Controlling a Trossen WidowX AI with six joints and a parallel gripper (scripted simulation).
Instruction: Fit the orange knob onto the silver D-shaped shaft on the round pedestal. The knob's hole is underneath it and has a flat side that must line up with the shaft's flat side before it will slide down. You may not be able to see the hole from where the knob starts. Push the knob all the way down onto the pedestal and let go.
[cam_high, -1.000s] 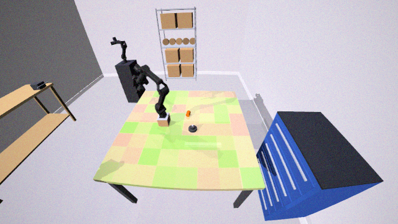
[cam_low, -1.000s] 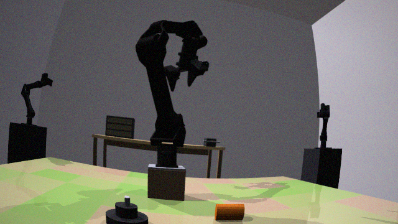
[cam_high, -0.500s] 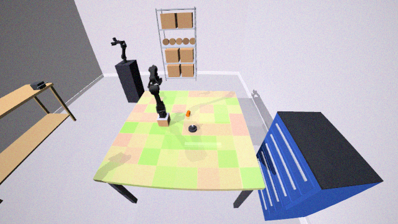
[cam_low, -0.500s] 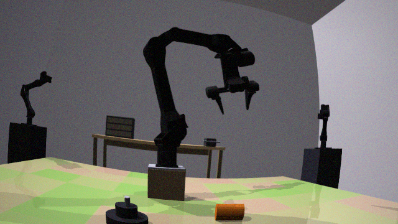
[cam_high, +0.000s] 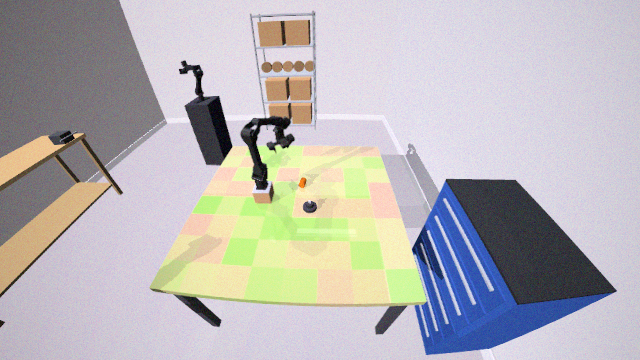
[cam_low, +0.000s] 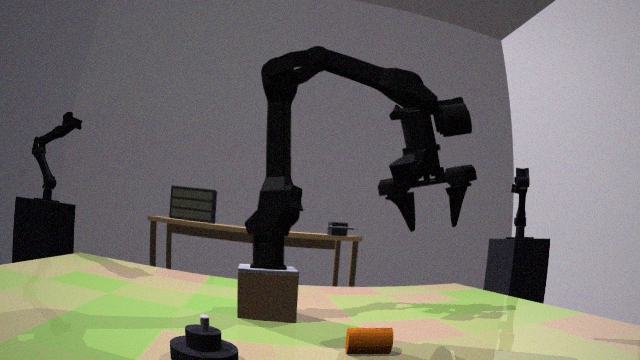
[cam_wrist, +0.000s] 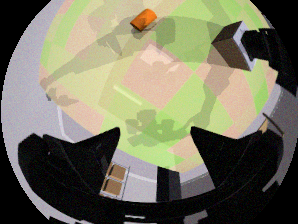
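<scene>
My gripper tip is now 16 cm above the orange knob, 15 cm to the left of it and 15 cm short of it. From my gripper tip the other things lie so: round black pedestal: 35 cm to the right, 23 cm ahead, 15 cm below.
</scene>
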